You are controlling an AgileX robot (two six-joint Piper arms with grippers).
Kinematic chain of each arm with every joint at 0, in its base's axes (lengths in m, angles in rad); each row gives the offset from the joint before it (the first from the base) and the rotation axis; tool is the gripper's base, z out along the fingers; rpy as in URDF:
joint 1: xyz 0 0 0.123 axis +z
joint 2: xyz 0 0 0 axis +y
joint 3: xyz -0.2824 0 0.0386 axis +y
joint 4: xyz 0.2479 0 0.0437 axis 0.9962 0 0.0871
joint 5: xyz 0 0 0 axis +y
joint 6: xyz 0.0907 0 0.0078 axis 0.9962 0 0.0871
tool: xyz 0 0 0 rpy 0 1.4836 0
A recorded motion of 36 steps. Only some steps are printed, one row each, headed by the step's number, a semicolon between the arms.
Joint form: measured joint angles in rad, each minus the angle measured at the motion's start. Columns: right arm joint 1, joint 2, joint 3, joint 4, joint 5, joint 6; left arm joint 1, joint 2, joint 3, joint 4, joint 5, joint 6.
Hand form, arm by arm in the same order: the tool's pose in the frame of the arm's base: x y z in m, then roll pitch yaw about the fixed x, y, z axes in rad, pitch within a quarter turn. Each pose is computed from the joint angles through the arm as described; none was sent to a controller.
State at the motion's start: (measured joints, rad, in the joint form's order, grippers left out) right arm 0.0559 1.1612 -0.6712 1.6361 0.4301 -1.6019; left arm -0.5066 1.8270 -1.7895 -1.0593 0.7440 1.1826
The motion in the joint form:
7: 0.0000 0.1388 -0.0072 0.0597 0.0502 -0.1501; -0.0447 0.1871 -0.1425 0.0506 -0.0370 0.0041
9: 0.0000 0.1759 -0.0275 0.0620 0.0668 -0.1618; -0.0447 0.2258 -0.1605 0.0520 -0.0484 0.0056
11: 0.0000 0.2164 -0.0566 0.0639 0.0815 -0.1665; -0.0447 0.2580 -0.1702 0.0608 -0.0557 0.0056
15: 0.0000 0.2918 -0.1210 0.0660 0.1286 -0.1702; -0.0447 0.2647 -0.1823 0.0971 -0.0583 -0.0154
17: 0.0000 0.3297 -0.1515 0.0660 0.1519 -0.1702; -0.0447 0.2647 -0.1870 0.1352 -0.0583 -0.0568
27: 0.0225 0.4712 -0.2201 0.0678 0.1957 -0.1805; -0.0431 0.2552 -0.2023 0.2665 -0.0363 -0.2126
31: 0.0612 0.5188 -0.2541 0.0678 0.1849 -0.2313; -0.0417 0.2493 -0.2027 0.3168 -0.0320 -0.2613
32: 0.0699 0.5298 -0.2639 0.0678 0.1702 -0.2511; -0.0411 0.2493 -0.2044 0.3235 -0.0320 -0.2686
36: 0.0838 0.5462 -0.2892 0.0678 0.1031 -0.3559; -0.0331 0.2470 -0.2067 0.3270 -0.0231 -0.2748
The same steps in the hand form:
7: 0.2580 0.0564 0.2600 2.7391 1.1185 -3.0034; 0.3792 -0.2920 0.3536 2.9633 1.2155 1.7755
9: 0.2655 0.0581 0.2569 2.7344 1.1094 -2.9899; 0.3877 -0.2964 0.3411 2.9861 1.2041 1.8061
11: 0.2747 0.0598 0.2549 2.7202 1.1027 -2.9893; 0.3944 -0.2997 0.3283 3.0040 1.1845 1.8286
15: 0.2928 0.0644 0.2538 2.6665 1.1019 -2.9975; 0.3965 -0.2994 0.3272 2.9736 1.1673 1.8094
17: 0.3015 0.0667 0.2521 2.6380 1.0986 -3.0036; 0.3972 -0.2984 0.3269 2.9905 1.1508 1.8400
27: 0.3259 0.0787 0.2282 2.5880 1.0390 -2.9862; 0.3972 -0.2929 0.3297 3.0643 1.0927 1.9567
31: 0.3339 0.0918 0.2210 2.6735 1.0482 -2.8598; 0.3973 -0.2899 0.3304 3.0647 1.0696 1.9783
32: 0.3365 0.0940 0.2193 2.7214 1.0519 -2.8121; 0.3977 -0.2894 0.3307 3.0645 1.0677 1.9823
36: 0.3441 0.0948 0.2180 2.9816 1.0693 -2.5745; 0.3990 -0.2859 0.3320 3.0721 1.0645 1.9940

